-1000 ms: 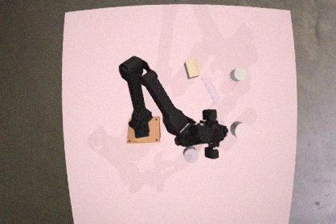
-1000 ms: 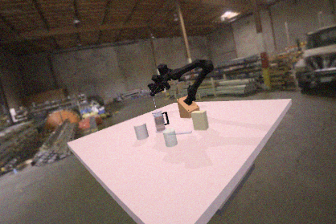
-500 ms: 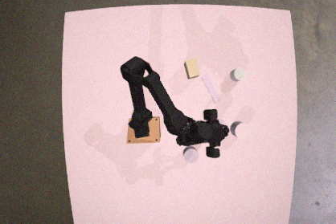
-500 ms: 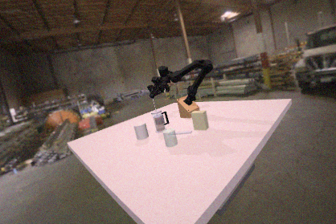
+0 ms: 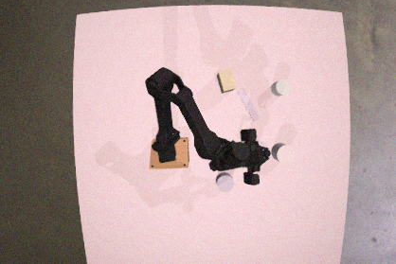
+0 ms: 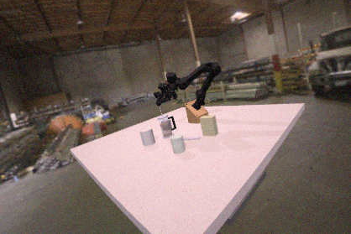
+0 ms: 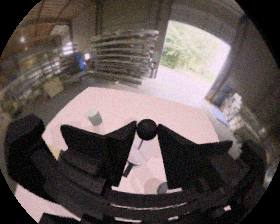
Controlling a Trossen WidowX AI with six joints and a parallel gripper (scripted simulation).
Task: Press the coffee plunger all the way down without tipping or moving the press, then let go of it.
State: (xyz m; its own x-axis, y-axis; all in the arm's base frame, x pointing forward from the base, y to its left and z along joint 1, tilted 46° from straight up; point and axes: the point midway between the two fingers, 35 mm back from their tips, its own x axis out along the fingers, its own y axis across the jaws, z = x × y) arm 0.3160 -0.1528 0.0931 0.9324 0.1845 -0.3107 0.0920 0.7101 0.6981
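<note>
Right now the coffee press is 30 mm behind my gripper tip, 10 mm to the left of it and 120 mm below it. The rest, counted from my gripper tip: beige block 80 mm behind, 290 mm to the left, 180 mm below.
</note>
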